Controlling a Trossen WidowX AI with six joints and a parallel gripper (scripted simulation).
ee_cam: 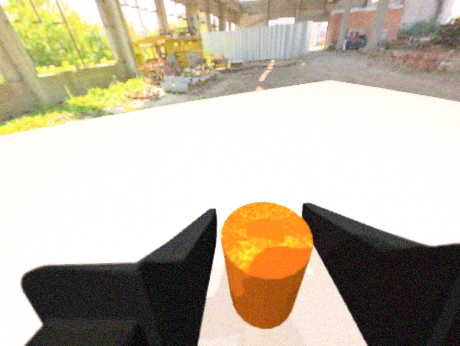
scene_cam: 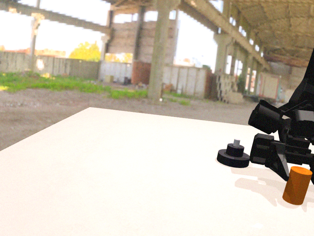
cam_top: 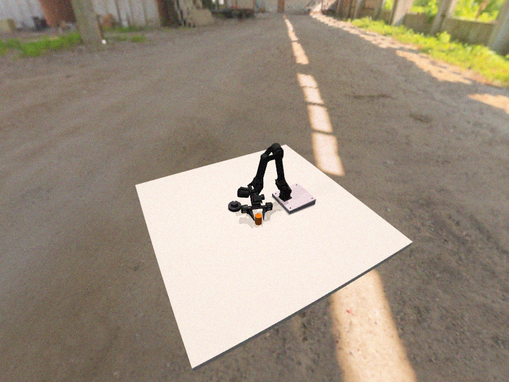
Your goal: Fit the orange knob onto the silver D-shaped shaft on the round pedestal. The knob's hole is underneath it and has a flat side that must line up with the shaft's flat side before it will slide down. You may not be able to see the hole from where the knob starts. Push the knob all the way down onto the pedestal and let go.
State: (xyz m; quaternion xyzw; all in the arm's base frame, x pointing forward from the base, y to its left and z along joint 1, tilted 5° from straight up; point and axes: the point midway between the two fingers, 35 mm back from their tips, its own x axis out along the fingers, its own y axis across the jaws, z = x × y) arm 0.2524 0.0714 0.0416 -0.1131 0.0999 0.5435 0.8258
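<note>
The orange knob lies 1 cm behind my gripper tip and 2 cm to the right of it. Round my gripper tip: black round pedestal 4 cm ahead, 22 cm to the right, 2 cm below.
</note>
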